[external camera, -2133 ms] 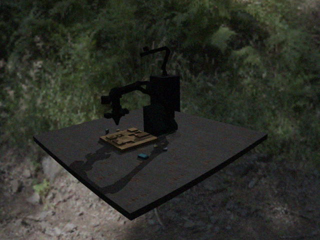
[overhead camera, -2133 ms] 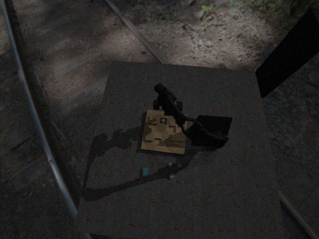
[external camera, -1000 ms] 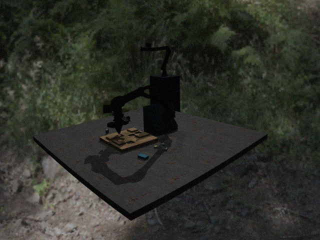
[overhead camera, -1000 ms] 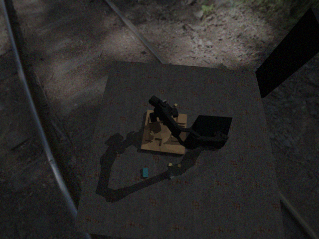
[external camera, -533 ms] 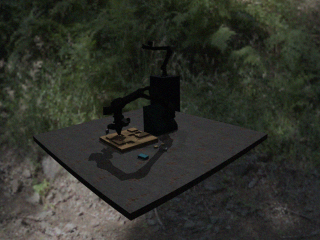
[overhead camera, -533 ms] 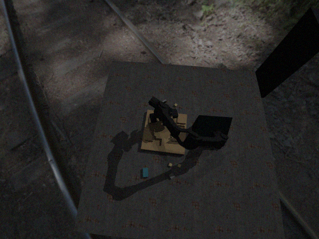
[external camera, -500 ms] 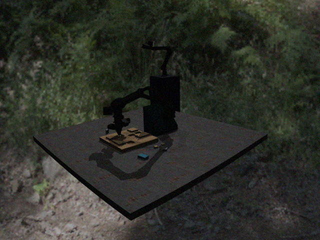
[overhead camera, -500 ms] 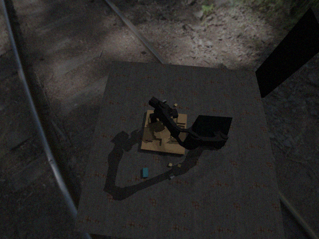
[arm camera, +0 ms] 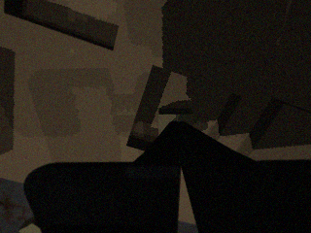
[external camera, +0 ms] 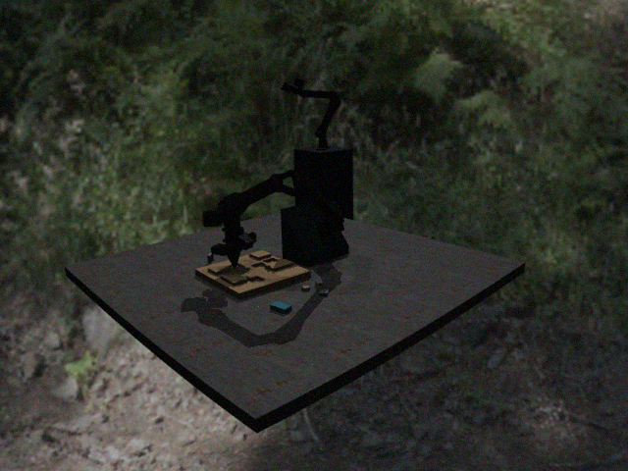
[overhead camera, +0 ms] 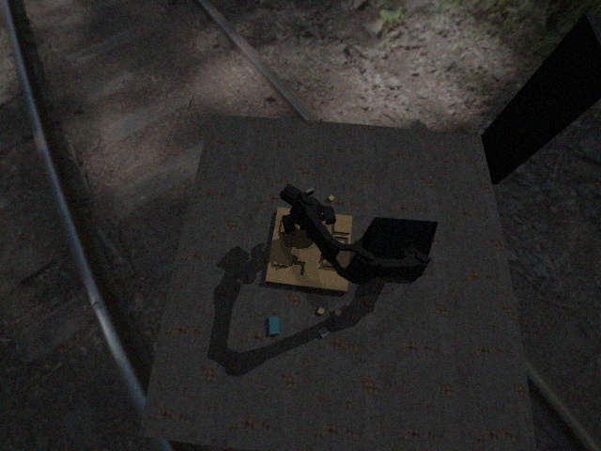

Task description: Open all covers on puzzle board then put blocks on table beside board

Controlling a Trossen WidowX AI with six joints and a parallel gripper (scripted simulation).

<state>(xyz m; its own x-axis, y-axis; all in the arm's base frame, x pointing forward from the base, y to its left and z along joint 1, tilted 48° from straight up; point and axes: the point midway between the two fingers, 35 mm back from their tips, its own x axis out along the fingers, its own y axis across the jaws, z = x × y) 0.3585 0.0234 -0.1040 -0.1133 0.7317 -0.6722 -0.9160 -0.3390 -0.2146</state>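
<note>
Now: the tan puzzle board 60 mm to the left of my gripper tip and 30 mm behind it. The rest, counted from my gripper tip: teal block (370 mm to the left, 60 mm ahead, 10 mm below).
</note>
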